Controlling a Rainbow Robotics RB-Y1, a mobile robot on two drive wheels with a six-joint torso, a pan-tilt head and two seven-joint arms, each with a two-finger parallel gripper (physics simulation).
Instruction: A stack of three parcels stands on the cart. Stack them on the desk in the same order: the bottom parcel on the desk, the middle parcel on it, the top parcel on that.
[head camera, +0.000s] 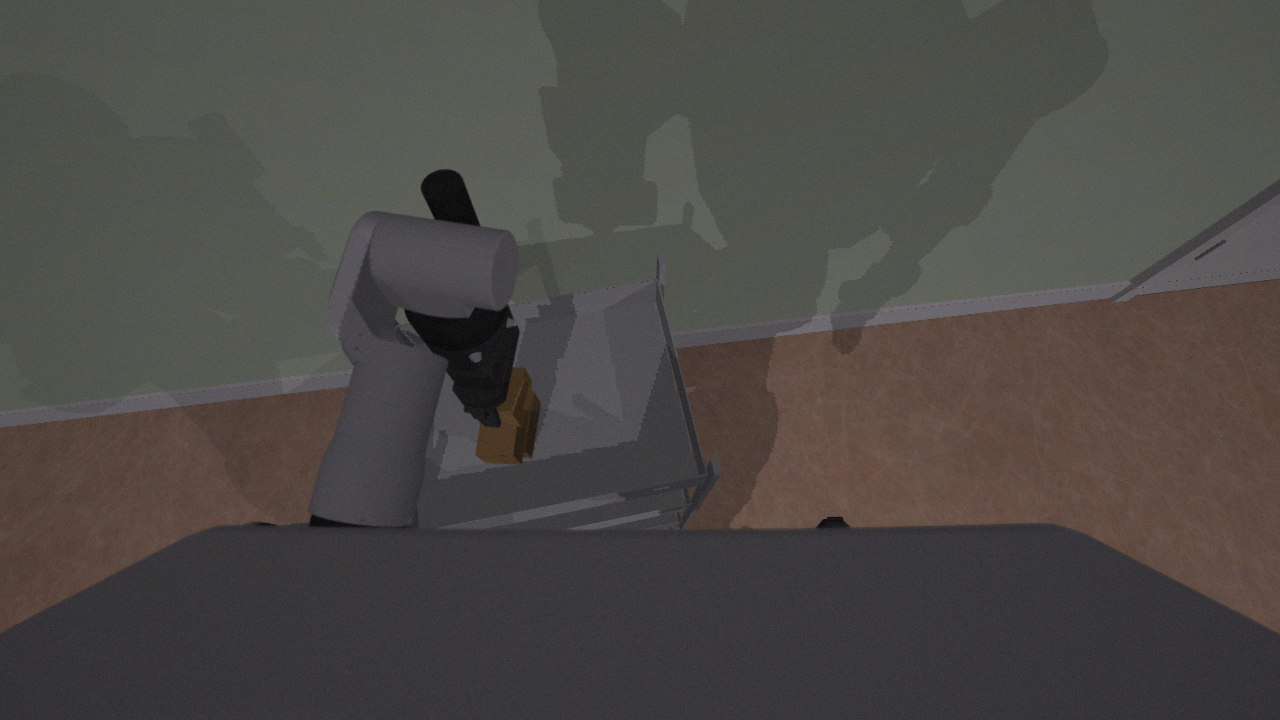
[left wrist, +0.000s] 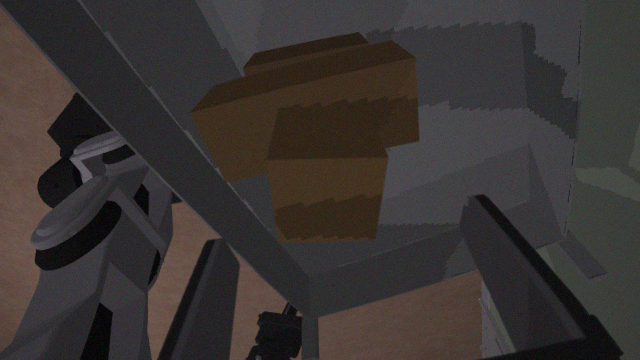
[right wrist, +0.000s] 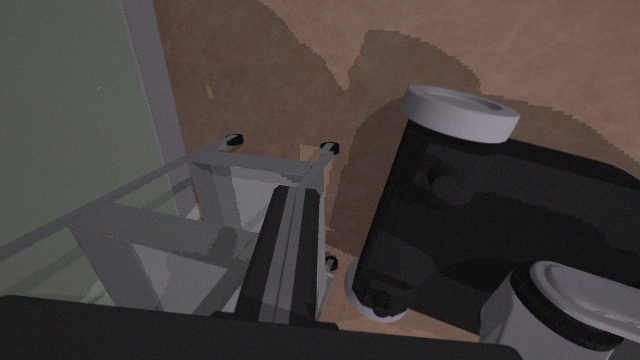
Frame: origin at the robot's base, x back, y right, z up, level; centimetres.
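Where they show: left gripper, fingertip midpoint: (head camera: 501, 383) (left wrist: 344, 233); right gripper, fingertip midpoint: (right wrist: 295, 203).
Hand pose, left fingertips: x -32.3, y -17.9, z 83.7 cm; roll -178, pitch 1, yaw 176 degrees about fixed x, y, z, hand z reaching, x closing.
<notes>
Each offset is from my left fingertips to the top centre of the thing. "spot": to the spot under its first point.
Three brown box parcels stand stacked and skewed near one corner of the grey cart (head camera: 682, 385) (left wrist: 145, 127) (right wrist: 150, 218). In the left wrist view the top parcel {dx +0.6, dy -0.4, dz -1.6 cm} (left wrist: 327, 185) is nearest, the longer middle parcel {spot: dx +5.5, dy -2.5, dz -7.2 cm} (left wrist: 235, 135) lies crosswise under it, and a strip of the bottom parcel {dx +0.7, dy -1.8, dz -12.4 cm} (left wrist: 305, 52) shows behind. The stack also shows in the head view, partly hidden by the left gripper (head camera: 486, 419) (left wrist: 347, 220). That gripper is open and empty, its fingers spread wide on either side of the top parcel's near end. My right gripper (right wrist: 295, 203) is shut and empty, beside the cart. The desk does not show.
The cart has raised rims, corner posts and a lower shelf. A green wall (head camera: 805, 134) stands behind it. My black wheeled base (right wrist: 450, 210) is close to the cart. A white panel with a handle (head camera: 1235, 234) stands at the head view's right edge.
</notes>
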